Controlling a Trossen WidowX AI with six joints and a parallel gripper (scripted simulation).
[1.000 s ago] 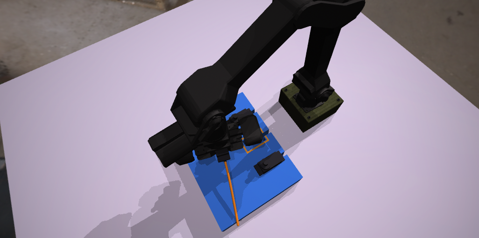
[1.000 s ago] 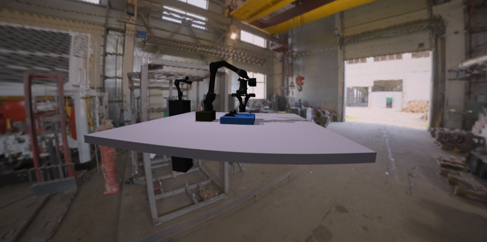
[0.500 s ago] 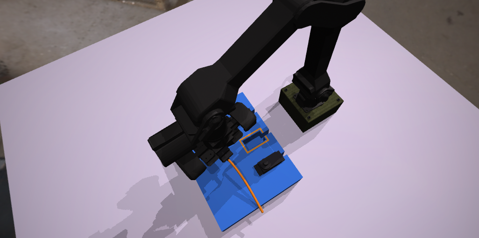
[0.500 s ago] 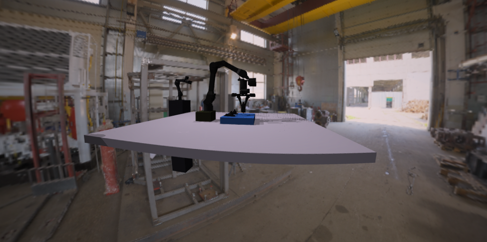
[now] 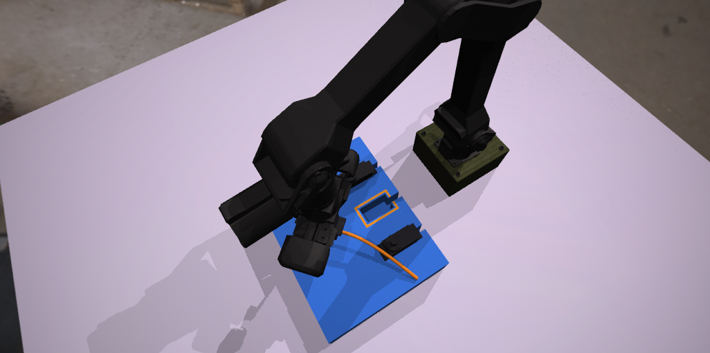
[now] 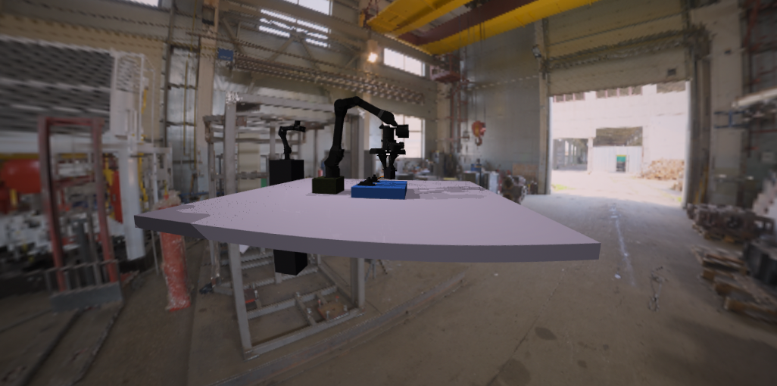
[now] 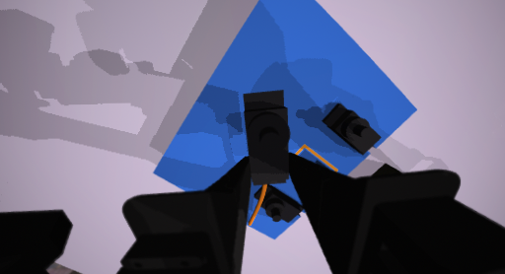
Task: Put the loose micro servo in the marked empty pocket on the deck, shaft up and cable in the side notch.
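My gripper tip is now 1 cm short of the blue deck and 10 cm above it.
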